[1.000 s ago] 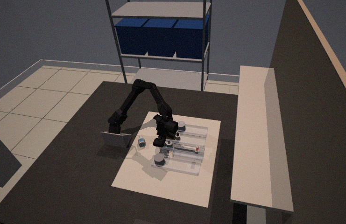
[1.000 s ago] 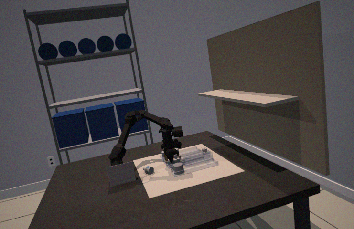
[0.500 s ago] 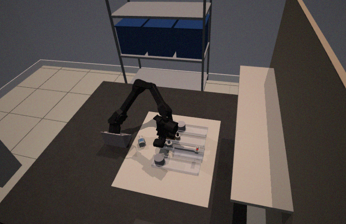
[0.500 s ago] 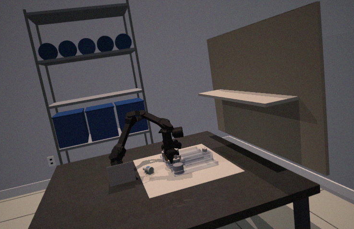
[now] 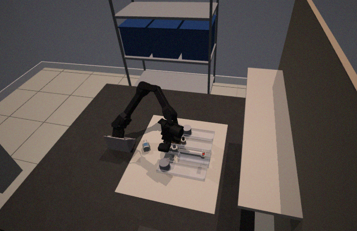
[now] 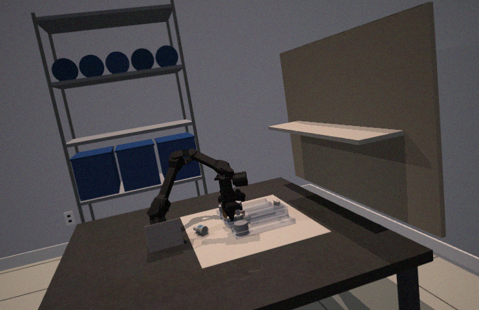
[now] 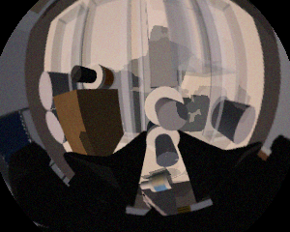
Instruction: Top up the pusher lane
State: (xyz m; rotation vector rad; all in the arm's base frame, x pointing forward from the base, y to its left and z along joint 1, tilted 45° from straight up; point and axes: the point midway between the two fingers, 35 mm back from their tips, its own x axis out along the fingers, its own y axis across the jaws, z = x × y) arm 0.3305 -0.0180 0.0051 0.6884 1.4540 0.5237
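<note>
Right now the box is 80 mm to the left of my gripper tip, 30 mm ahead of it and 10 mm above it. Round my gripper tip: pusher plate 140 mm ahead, 40 mm to the right, 20 mm above; then red mark 220 mm ahead, 50 mm to the right, 40 mm above; then sprung lane 140 mm ahead, 40 mm to the right, 10 mm below.
</note>
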